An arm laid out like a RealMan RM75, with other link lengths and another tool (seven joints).
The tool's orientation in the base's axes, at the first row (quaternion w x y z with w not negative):
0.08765, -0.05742, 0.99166, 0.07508
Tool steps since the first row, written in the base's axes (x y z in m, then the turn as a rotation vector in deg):
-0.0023, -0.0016, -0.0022, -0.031, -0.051, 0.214
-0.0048, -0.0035, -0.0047, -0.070, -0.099, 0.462
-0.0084, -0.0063, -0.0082, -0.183, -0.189, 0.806
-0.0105, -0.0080, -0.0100, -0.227, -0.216, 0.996
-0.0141, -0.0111, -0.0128, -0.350, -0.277, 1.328
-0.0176, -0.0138, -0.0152, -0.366, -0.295, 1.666
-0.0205, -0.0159, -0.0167, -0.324, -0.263, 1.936
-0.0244, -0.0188, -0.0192, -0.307, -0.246, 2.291
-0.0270, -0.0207, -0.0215, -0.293, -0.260, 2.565
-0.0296, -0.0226, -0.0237, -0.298, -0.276, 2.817
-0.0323, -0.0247, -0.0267, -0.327, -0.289, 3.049
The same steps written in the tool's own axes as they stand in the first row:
0.0028, -0.0016, 0.0015, -0.004, -0.016, -0.222
0.0059, -0.0035, 0.0032, -0.006, -0.024, -0.477
0.0103, -0.0063, 0.0056, 0.051, -0.050, -0.845
0.0129, -0.0079, 0.0067, 0.062, -0.045, -1.041
0.0172, -0.0109, 0.0084, 0.128, -0.043, -1.394
0.0214, -0.0134, 0.0097, 0.084, -0.012, -1.729
0.0247, -0.0153, 0.0103, -0.010, 0.052, -1.980
0.0293, -0.0180, 0.0117, -0.093, 0.115, -2.320
0.0324, -0.0199, 0.0132, -0.155, 0.138, -2.586
0.0356, -0.0217, 0.0146, -0.195, 0.158, -2.835
0.0390, -0.0239, 0.0167, -0.207, 0.181, -3.068

